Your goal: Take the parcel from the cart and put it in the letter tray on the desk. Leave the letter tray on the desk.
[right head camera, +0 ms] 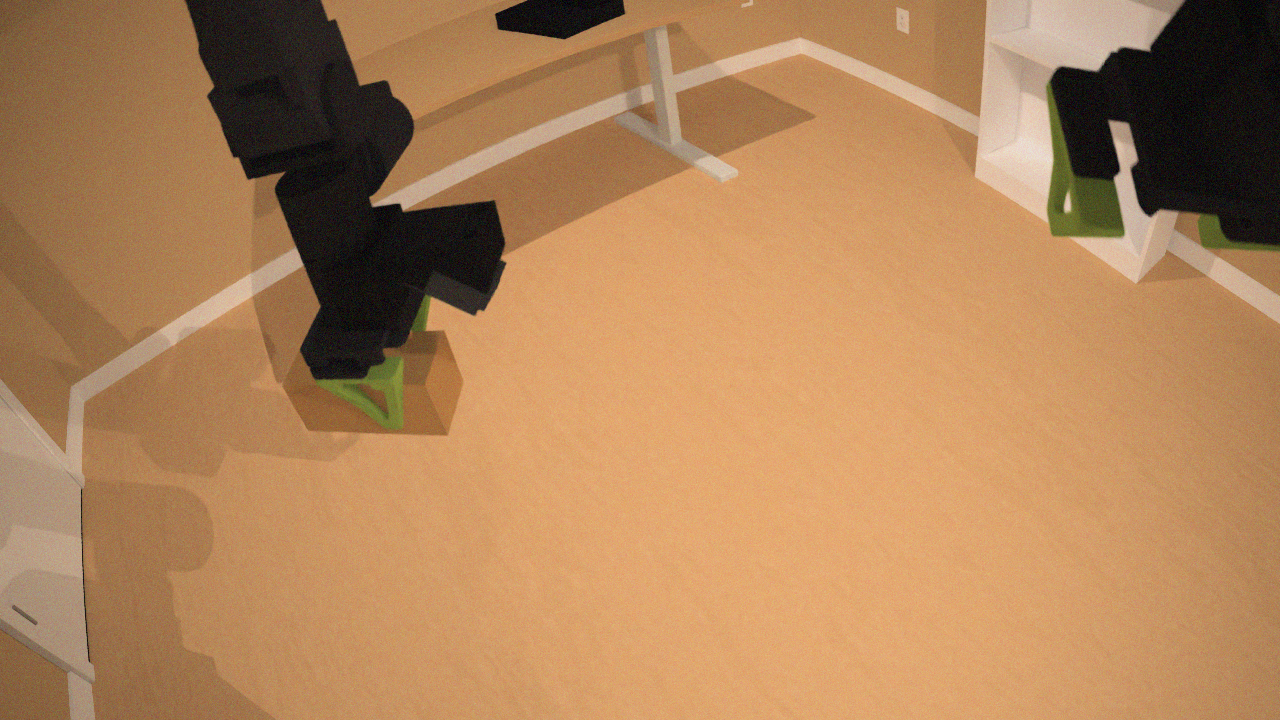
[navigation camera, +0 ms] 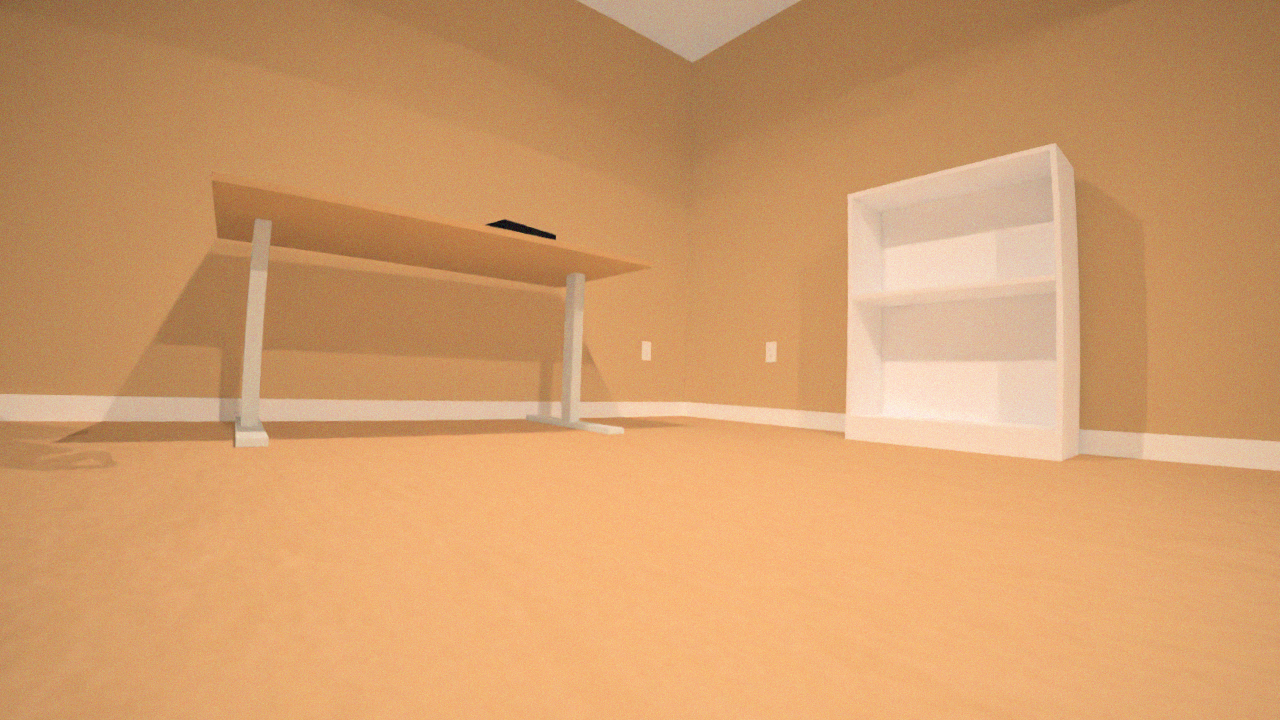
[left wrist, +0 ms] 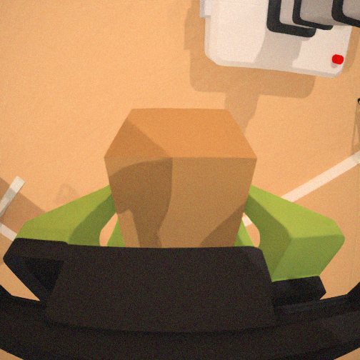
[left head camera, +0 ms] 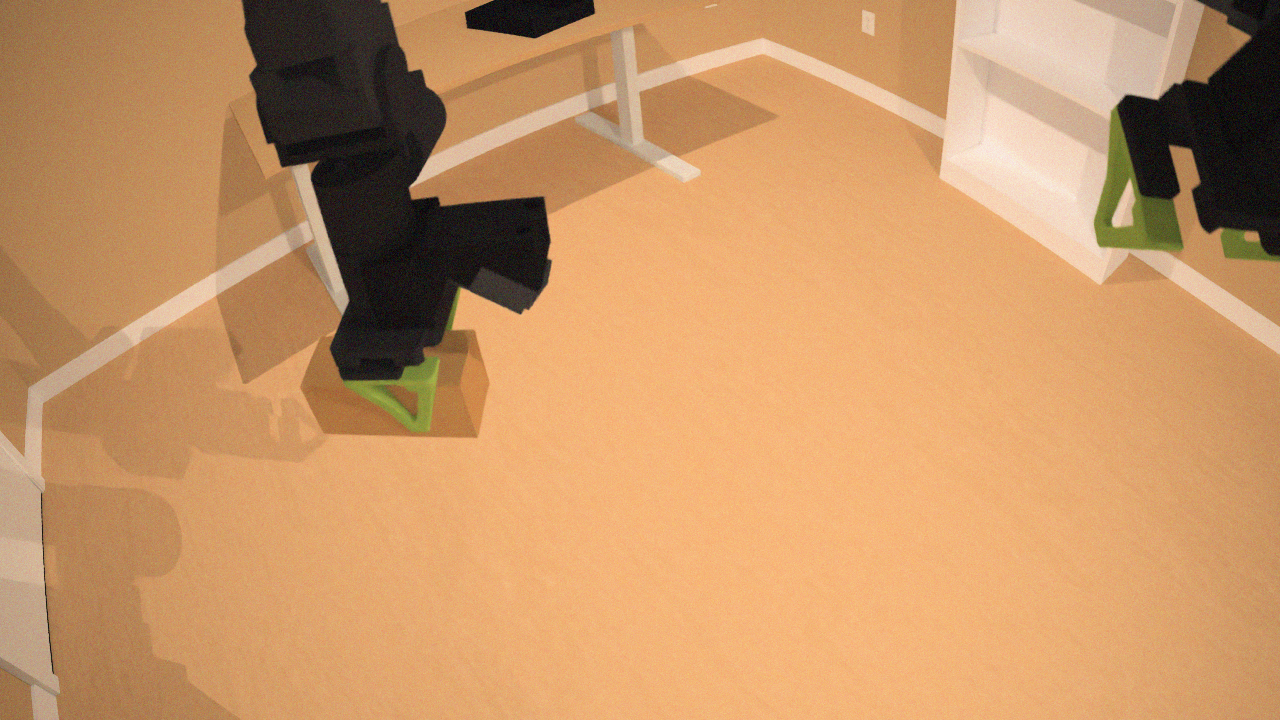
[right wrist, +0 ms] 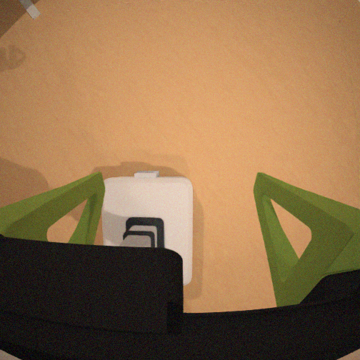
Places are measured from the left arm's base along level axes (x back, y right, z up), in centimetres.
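Pixels of known places: left gripper, between the fingertips: (right head camera: 403, 400) (left head camera: 427, 401); right gripper, between the fingertips: (right head camera: 1130, 229) (left head camera: 1164, 240).
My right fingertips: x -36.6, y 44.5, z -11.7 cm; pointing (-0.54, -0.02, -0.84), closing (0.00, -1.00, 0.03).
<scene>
Behind a point stands the place of what it marks.
The parcel, a brown box (left head camera: 454, 402) @(x -42.3, y 3.0, z -28.7 cm) (right head camera: 425, 407) @(x -42.3, y 3.1, z -29.4 cm) (left wrist: 185, 135), is held in the air by my left gripper (left head camera: 435, 368) @(x -44.9, y -0.3, z -31.5 cm) (right head camera: 407, 371) @(x -44.9, y -0.3, z -31.5 cm) (left wrist: 179, 179), which is shut on it with a green finger on each side. The letter tray (left head camera: 532, 17) @(x -240.9, y -29.8, z -68.2 cm) (right head camera: 562, 17) @(x -241.9, y -30.2, z -68.2 cm) (navigation camera: 526, 230) @(x -226.8, y -18.8, z -63.9 cm) is black and lies on the wooden desk (left head camera: 447, 62) @(x -208.2, y -49.6, z -68.4 cm) (right head camera: 429, 76) @(x -205.0, y -63.9, z -68.4 cm) (navigation camera: 358, 223) @(x -196.3, y -68.1, z -70.9 cm), cut by the top edge in both head views. The parcel is apart from the tray, nearer in the picture. My right gripper (left head camera: 1202, 243) @(x -36.6, y 44.5, z -11.7 cm) (right head camera: 1161, 234) @(x -36.6, y 44.5, z -11.7 cm) (right wrist: 178, 180) is open and empty at the right. The cart does not show.
A white bookcase (left head camera: 1020, 210) @(x -220.9, y 137.9, z -132.8 cm) (navigation camera: 1067, 313) @(x -192.5, y 167.8, z -91.6 cm) stands by the wall at the right. The desk stands on pale legs (left head camera: 629, 89) @(x -268.9, y -3.7, z -112.5 cm) (navigation camera: 572, 349) @(x -268.8, y -4.4, z -105.8 cm). A white piece of furniture (left head camera: 17, 519) @(x -80.7, y -187.6, z -126.4 cm) (right head camera: 35, 501) @(x -77.5, y -185.0, z -115.0 cm) is at the left edge. My white base (left wrist: 235, 45) (right wrist: 175, 200) shows in both wrist views.
</scene>
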